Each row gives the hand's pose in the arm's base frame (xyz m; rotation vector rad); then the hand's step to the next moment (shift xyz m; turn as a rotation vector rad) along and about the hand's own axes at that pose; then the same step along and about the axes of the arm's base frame.
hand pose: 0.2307 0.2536 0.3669 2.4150 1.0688 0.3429
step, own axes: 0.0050 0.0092 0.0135 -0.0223 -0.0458 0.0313
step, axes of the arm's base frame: 0.0146 -0.0060 -0.0066 -0.0309 0.0001 -0.0512
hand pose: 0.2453 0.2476 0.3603 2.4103 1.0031 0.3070
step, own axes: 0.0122 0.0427 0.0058 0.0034 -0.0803 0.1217
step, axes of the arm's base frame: 0.0363 -0.0190 0.0180 0.0016 0.0059 -0.1457
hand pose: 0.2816 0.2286 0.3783 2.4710 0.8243 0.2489
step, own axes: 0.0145 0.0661 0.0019 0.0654 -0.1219 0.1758
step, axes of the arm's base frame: 0.0457 -0.0370 0.0335 0.0476 0.0490 -0.2130
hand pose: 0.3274 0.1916 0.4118 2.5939 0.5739 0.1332
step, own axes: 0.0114 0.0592 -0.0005 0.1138 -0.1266 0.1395
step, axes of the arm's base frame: 0.0324 -0.0423 0.0283 0.0828 0.0887 -0.1836
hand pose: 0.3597 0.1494 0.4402 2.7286 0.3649 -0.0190
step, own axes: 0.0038 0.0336 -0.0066 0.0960 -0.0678 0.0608
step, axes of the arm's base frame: 0.0120 -0.0265 0.0184 0.0777 0.0615 -0.0877
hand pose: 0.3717 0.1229 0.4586 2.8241 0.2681 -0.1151
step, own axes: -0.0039 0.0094 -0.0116 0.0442 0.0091 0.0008
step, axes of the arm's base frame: -0.0014 -0.0060 0.0142 0.0450 -0.0012 -0.0029
